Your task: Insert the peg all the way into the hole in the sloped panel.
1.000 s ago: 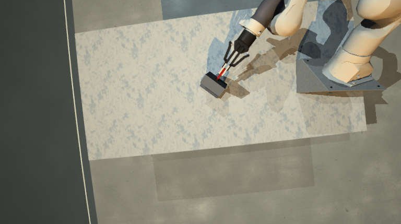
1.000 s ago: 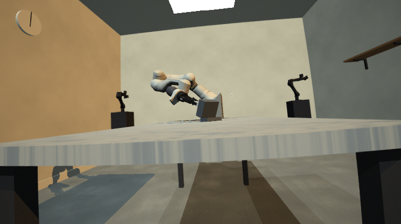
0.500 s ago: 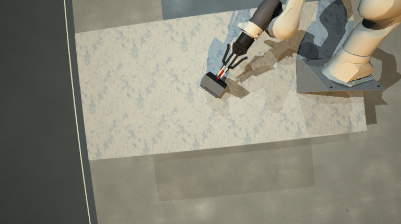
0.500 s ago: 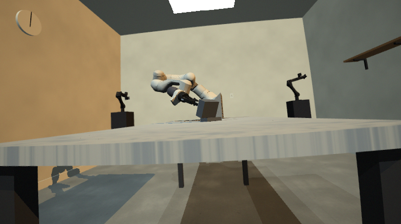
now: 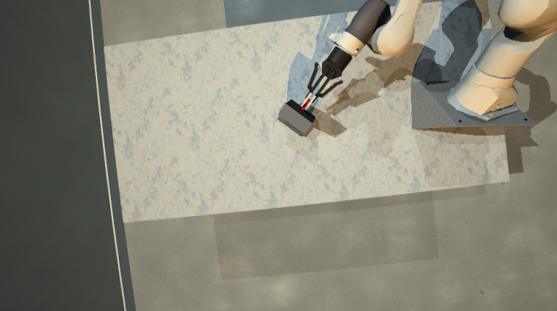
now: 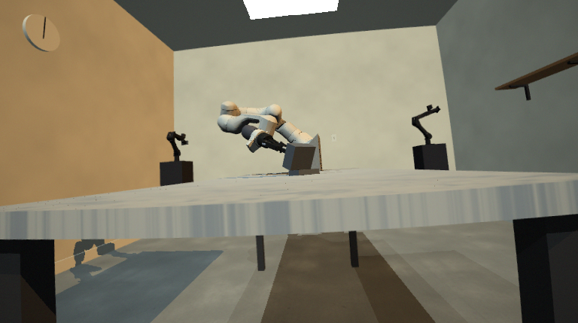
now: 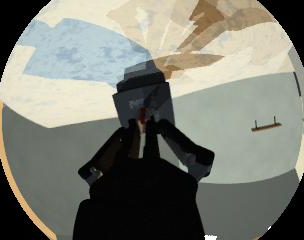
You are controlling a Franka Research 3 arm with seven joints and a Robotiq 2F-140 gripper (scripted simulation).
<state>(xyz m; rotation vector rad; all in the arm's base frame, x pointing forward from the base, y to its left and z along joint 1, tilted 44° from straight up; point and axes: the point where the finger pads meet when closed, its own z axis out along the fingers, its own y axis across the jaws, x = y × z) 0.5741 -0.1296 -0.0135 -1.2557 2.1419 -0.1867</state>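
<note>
The red peg lies 20 mm ahead of my hand, 20 mm to the left of it and 10 mm below it.
</note>
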